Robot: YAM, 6 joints.
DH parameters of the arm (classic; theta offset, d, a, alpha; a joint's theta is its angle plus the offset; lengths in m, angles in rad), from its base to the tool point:
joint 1: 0 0.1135 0.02 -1.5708
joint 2: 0 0 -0.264 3.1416
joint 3: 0.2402 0 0.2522 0
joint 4: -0.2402 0 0.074 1.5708
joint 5: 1.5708 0 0 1.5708
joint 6: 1.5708 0.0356 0 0
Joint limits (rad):
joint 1: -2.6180..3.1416
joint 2: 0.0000..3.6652
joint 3: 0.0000..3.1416
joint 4: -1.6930..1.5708
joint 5: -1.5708..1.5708
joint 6: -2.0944..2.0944
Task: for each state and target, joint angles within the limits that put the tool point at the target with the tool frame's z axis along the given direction. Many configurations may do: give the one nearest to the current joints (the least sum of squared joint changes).
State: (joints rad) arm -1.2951 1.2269 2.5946 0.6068 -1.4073 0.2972
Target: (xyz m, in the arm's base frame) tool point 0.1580 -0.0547 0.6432 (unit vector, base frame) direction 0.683 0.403 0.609
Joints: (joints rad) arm -0.4768 1.2893 1.9241 0.3301 -0.7363 0.2972
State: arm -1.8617 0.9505 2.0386 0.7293 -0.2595 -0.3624
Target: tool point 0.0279 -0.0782 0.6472 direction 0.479 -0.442 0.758
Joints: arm -1.3989 1.0586 1.8427 0.1877 -0.4077 -0.3624
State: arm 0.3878 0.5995 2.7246 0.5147 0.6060 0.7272
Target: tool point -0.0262 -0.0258 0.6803 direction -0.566 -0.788 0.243
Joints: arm -0.3553 1.4501 2.5442 1.2891 1.2097 0.7272
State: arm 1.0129 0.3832 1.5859 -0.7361 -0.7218 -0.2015
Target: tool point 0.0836 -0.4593 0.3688 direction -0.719 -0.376 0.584
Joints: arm 1.8110 0.0017 2.1960 -0.3025 -0.9076 -0.2015
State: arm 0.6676 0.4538 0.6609 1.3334 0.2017 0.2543
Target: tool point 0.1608 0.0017 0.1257 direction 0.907 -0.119 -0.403
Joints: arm 0.0462 0.9283 0.0284 0.4792 0.1615 0.2543
